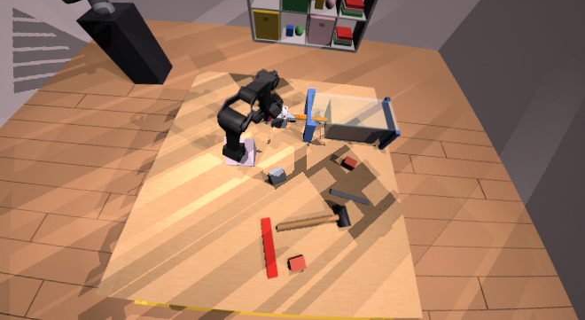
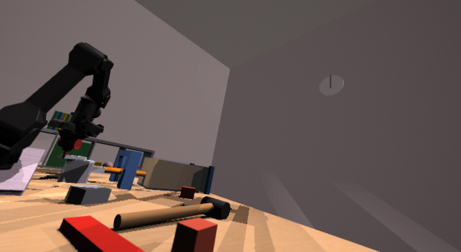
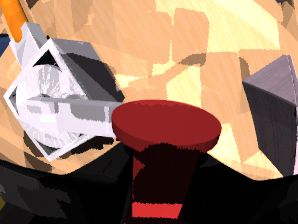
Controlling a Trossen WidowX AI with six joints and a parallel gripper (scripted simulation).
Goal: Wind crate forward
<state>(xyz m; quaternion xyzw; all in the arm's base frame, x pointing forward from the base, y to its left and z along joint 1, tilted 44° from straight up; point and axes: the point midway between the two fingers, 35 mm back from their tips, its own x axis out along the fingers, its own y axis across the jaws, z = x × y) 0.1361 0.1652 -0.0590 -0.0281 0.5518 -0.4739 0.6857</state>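
My gripper tip is now 220 mm short of the blue steel frame, 70 mm to the right of it and 10 mm above it. From my gripper tip the other things lie so: red grip 20 mm above; winch 50 mm ahead, 70 mm to the left, 90 mm below; winch handle 20 mm ahead, 30 mm to the left, 10 mm below.
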